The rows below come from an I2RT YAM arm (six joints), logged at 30 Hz.
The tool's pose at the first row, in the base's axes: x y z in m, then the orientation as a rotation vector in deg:
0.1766 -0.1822 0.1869 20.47 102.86 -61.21
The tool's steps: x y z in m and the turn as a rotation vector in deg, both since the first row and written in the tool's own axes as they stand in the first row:
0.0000 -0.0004 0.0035 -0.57 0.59 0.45
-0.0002 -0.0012 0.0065 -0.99 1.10 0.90
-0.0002 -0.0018 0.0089 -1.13 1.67 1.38
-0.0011 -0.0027 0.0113 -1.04 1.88 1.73
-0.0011 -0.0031 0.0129 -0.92 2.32 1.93
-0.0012 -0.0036 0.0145 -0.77 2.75 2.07
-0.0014 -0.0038 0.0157 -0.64 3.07 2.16
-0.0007 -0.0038 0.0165 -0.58 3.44 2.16
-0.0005 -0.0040 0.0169 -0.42 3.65 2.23
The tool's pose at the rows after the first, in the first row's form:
0.1784 -0.1852 0.1866 20.86 103.49 -60.36
0.1798 -0.1880 0.1868 21.30 103.98 -59.65
0.1808 -0.1902 0.1868 21.96 104.38 -59.17
0.1821 -0.1925 0.1877 22.45 104.39 -59.01
0.1828 -0.1940 0.1877 22.95 104.65 -58.97
0.1834 -0.1955 0.1878 23.42 104.90 -59.00
0.1841 -0.1965 0.1879 23.77 105.09 -59.05
0.1843 -0.1973 0.1872 24.03 105.39 -59.10
0.1843 -0.1978 0.1871 24.31 105.47 -59.20

